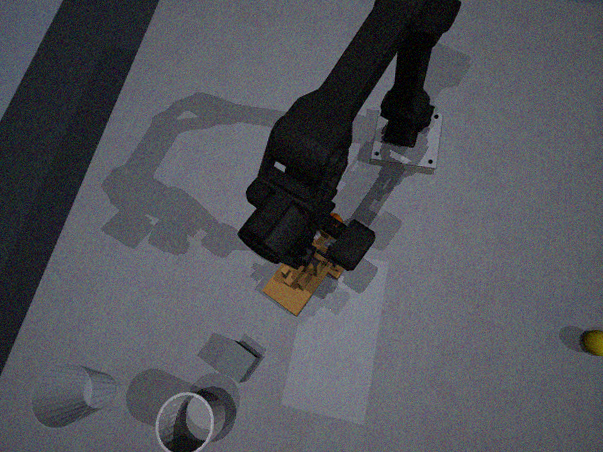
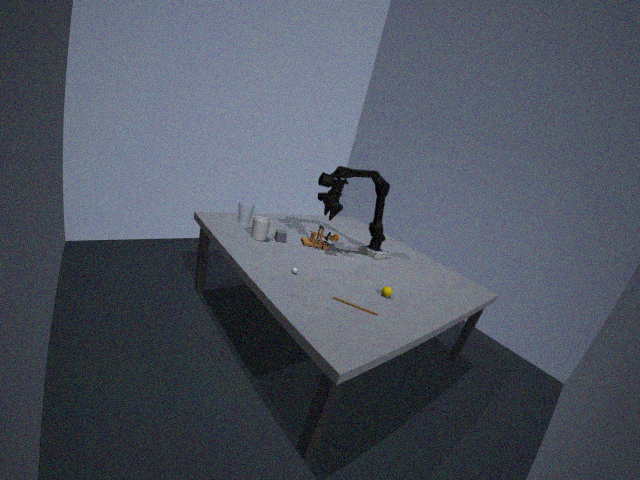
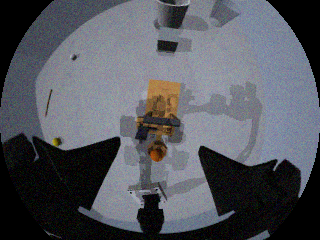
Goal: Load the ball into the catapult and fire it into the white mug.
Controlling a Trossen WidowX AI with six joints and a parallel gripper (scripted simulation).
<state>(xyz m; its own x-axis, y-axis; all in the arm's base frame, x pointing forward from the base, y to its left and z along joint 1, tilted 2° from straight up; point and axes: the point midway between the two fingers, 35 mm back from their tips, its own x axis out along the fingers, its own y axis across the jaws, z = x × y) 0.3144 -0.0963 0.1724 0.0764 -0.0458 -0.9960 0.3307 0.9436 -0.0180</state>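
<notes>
The orange ball lies 10 cm below my gripper tip, 7 cm behind it and 2 cm to the left of it. Round my gripper tip: grey cube: 22 cm ahead, 14 cm below, 7 cm to the right; then white mug: 32 cm ahead, 13 cm below, 10 cm to the right; then wooden catapult: 11 cm below, 2 cm to the left, 1 cm behind.
</notes>
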